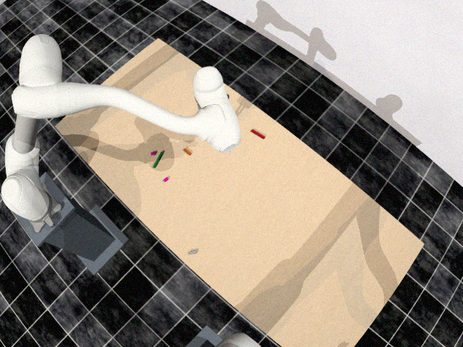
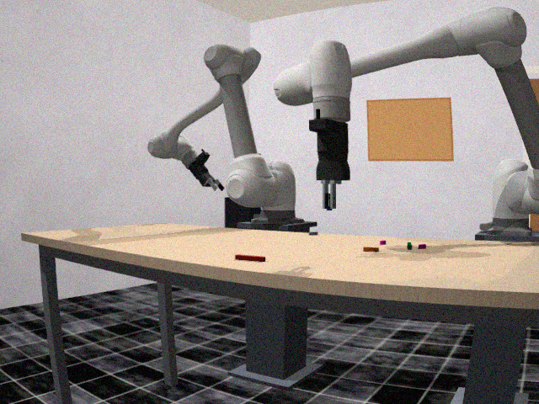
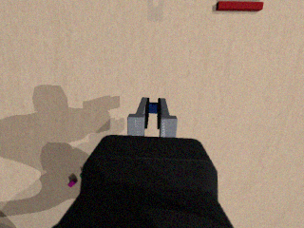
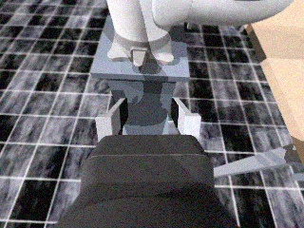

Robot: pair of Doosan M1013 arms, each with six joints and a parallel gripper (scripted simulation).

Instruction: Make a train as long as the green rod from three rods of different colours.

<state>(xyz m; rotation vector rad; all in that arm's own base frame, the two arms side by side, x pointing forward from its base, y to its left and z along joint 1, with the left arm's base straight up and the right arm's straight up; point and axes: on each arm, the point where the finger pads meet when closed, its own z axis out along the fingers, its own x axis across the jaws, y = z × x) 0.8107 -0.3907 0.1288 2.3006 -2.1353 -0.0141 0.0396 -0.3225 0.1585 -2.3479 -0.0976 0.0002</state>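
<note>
Right now the orange rod is 130 mm behind my left hand, 50 mm to the left of it and 120 mm below it. Also, from my left hand: blue rod: 20 mm below; red rod: 150 mm ahead, 110 mm to the right, 120 mm below; green rod: 250 mm behind, 120 mm to the left, 120 mm below.
</note>
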